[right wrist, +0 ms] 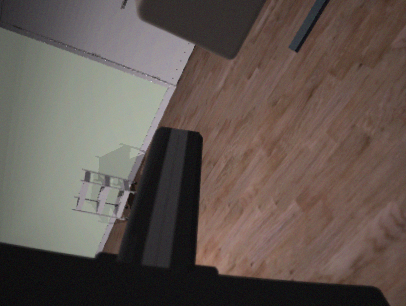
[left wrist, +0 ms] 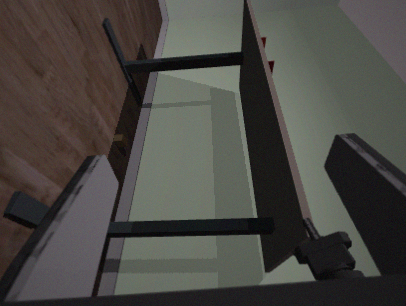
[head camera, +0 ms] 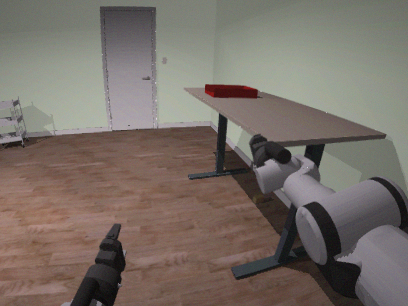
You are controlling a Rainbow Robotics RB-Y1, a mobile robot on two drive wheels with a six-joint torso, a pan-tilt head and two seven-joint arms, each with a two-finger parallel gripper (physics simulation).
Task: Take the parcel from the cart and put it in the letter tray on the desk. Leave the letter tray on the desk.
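Places are measured from the robot's base along level axes (x left, y back, z up), in metres.
Pixels of known places: left gripper, between the fingertips: (left wrist: pixel 219 160) (head camera: pixel 120 238); right gripper, between the fingertips: (right wrist: pixel 178 146) (left wrist: pixel 305 220).
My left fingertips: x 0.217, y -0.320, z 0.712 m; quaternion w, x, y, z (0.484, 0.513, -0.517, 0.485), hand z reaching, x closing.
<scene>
Behind a point stands the place of what it marks.
The white three-shelf cart (head camera: pixel 9 121) @(x 2.877, y -2.555, z 0.456 m) (right wrist: pixel 103 200) @(x 2.962, y -2.506, z 0.429 m) stands far off by the wall, partly cut off at the left edge of the head view. The parcel cannot be made out. The red letter tray (head camera: pixel 232 91) @(x -0.270, y -1.466, z 0.999 m) sits on the far end of the desk (head camera: pixel 300 117) @(x -0.577, y -0.947, z 0.952 m) (left wrist: pixel 265 135) @(x -0.333, y -1.070, z 0.927 m); bits of its red rim show above the desk edge in the left wrist view. My left gripper (head camera: pixel 115 231) @(x 0.217, y -0.320, z 0.712 m) (left wrist: pixel 219 160) @(x 0.217, y -0.320, z 0.712 m) is open and empty, low over the floor. My right gripper (head camera: pixel 257 140) (right wrist: pixel 178 146) @(x -0.218, y -0.558, z 0.918 m) is shut and empty, beside the desk's near long edge.
Dark desk legs reach the floor, with one foot (head camera: pixel 255 267) near and another (head camera: pixel 217 175) farther off. A small yellow-brown block (head camera: pixel 258 199) @(x -0.600, y -1.435, z 0.048 m) (left wrist: pixel 119 141) @(x -0.585, y -1.429, z 0.040 m) lies on the floor under the desk. A grey door (head camera: pixel 131 65) @(x 1.112, y -3.537, z 1.148 m) (right wrist: pixel 100 35) @(x 1.290, y -3.493, z 1.040 m) is in the far wall.
</scene>
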